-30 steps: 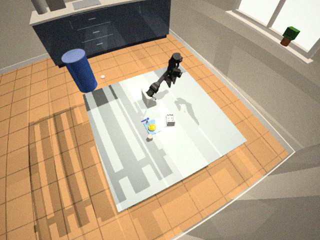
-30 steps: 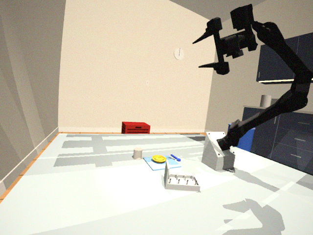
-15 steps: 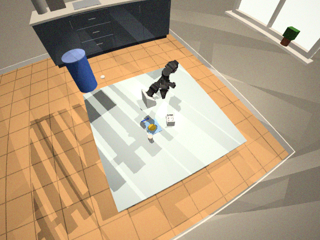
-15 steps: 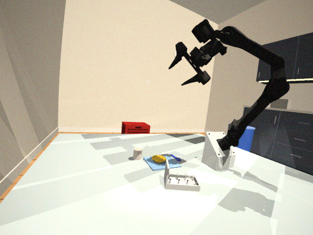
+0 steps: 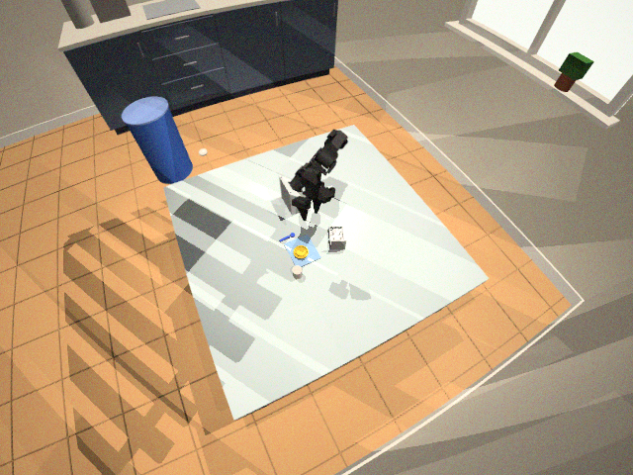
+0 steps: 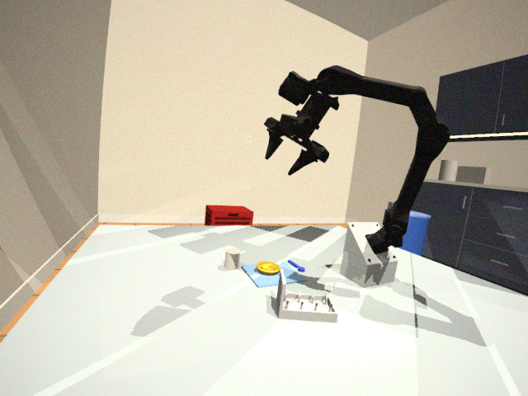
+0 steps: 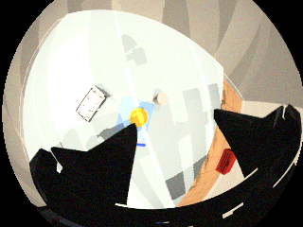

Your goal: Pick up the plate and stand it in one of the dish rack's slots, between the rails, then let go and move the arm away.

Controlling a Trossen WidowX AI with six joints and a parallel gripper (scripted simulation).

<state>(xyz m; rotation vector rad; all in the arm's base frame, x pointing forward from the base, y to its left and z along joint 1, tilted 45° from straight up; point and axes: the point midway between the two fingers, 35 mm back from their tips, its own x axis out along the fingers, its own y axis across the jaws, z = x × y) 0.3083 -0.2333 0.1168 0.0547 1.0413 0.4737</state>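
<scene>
Right now my gripper tip is 300 mm above the yellow plate, 40 mm to the left of it and 30 mm past it. Also, from my gripper tip: beige cup (290 mm below, 100 mm to the right, 60 mm ahead); then light blue mat (310 mm below, 40 mm behind, 20 mm to the right); then dish rack (290 mm below, 160 mm to the left, 20 mm behind).
</scene>
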